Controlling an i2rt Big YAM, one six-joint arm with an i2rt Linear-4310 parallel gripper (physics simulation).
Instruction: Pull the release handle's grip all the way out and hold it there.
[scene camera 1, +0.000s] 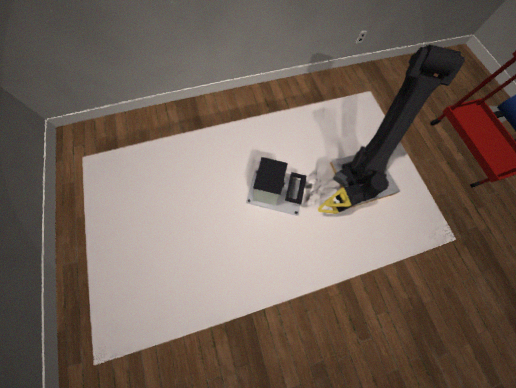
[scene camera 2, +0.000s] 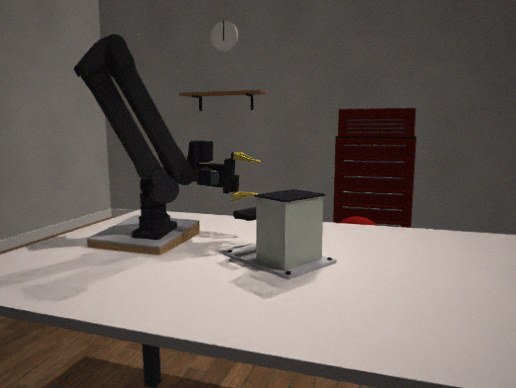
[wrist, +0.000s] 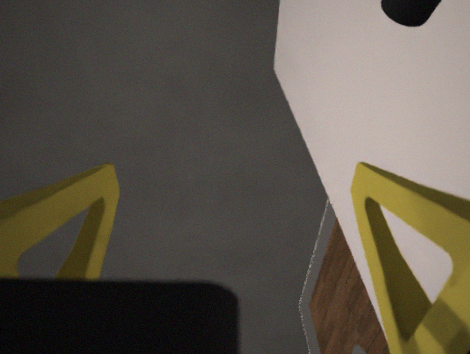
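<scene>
The release handle's grip (scene camera 1: 294, 201) (scene camera 2: 245, 214) is a black rectangular loop on the arm's side of a pale green box (scene camera 1: 266, 194) (scene camera 2: 303, 232) with a black top. In the scene camera 1 view a narrow gap shows between loop and box; in the scene camera 2 view the box hides part of the grip. A dark rounded piece (wrist: 411, 12) at the wrist view's top right may be the grip's end. My gripper (scene camera 1: 321, 210) (scene camera 2: 258, 178) (wrist: 234, 176) is open and empty, its yellow fingers one above the other, higher than the grip and off to its side, not touching it.
The box stands on a grey base plate (scene camera 1: 275, 207) (scene camera 2: 310, 267) with dark bolts, on a white table (scene camera 1: 175, 250) (scene camera 2: 400, 310). My arm's base board (scene camera 1: 392, 186) (scene camera 2: 180, 237) is beside it. A red cart (scene camera 1: 485, 140) and a red tool cabinet (scene camera 2: 375, 170) stand beyond the table.
</scene>
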